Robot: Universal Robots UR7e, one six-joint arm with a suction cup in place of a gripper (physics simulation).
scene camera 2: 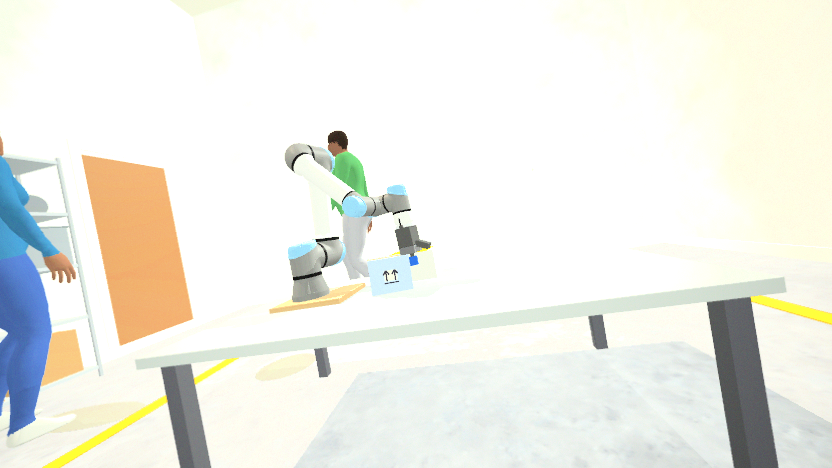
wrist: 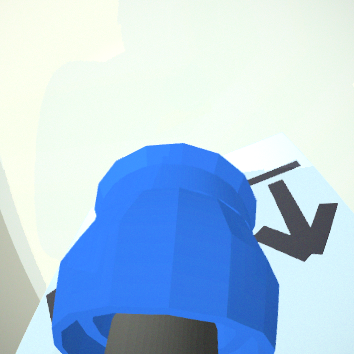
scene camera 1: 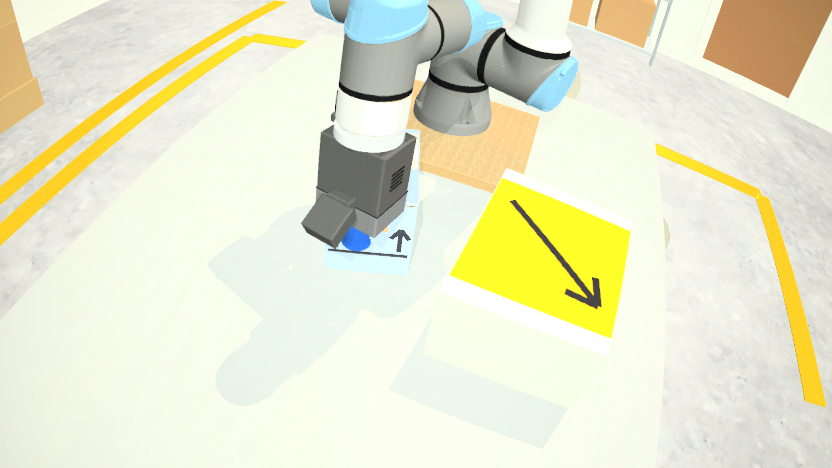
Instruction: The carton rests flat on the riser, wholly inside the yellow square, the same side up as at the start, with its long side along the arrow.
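Note:
The light-blue carton (scene camera 1: pixel 372 263) (scene camera 2: pixel 390 276) (wrist: pixel 315 280) stands upright on the table left of the riser in scene camera 1, its printed arrows pointing up. My suction cup (scene camera 1: pixel 356 239) (scene camera 2: pixel 413 260) (wrist: pixel 175 170) is open: it points down beside the carton's arrow-marked front face, below the top edge. It is close against that face; whether it touches is unclear, and no seal shows. The gripper body hides much of the carton's top. The white riser (scene camera 1: pixel 512 343) (scene camera 2: pixel 427 267) carries the yellow square (scene camera 1: pixel 523 250) with a black arrow (scene camera 1: pixel 549 244) running towards the near right.
The arm's base stands on a wooden board (scene camera 1: pixel 506 139) (scene camera 2: pixel 343 298) behind the carton and riser. The riser's raised side wall is right of the gripper in scene camera 1. A person in green (scene camera 2: pixel 352 174) stands behind the table (scene camera 2: pixel 465 317); a person in blue (scene camera 2: pixel 26 314) is at the left.

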